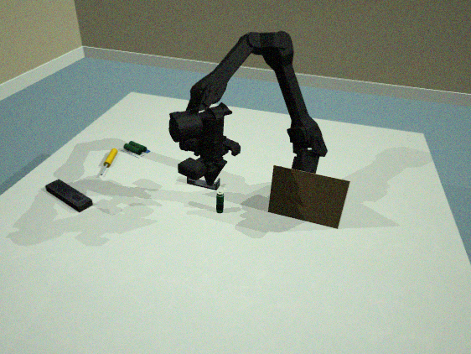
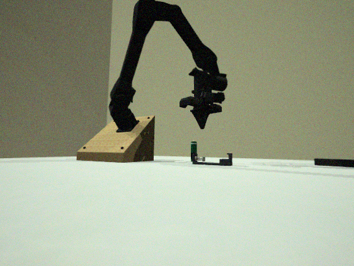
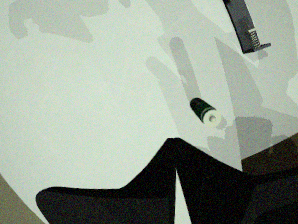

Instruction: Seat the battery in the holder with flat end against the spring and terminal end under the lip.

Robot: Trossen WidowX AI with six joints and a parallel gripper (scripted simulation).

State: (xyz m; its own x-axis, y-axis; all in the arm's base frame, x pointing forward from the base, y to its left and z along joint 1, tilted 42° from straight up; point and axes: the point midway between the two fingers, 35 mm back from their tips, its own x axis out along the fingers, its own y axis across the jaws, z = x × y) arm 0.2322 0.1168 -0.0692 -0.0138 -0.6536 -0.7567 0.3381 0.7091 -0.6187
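Now: gripper tip 80 mm above the green battery, 40 mm to the left of it and 20 mm past it. The rest, counted from my gripper tip: black bar: 420 mm ahead, 100 mm below, 50 mm to the left; yellow screwdriver: 410 mm ahead, 140 mm to the right, 110 mm below.
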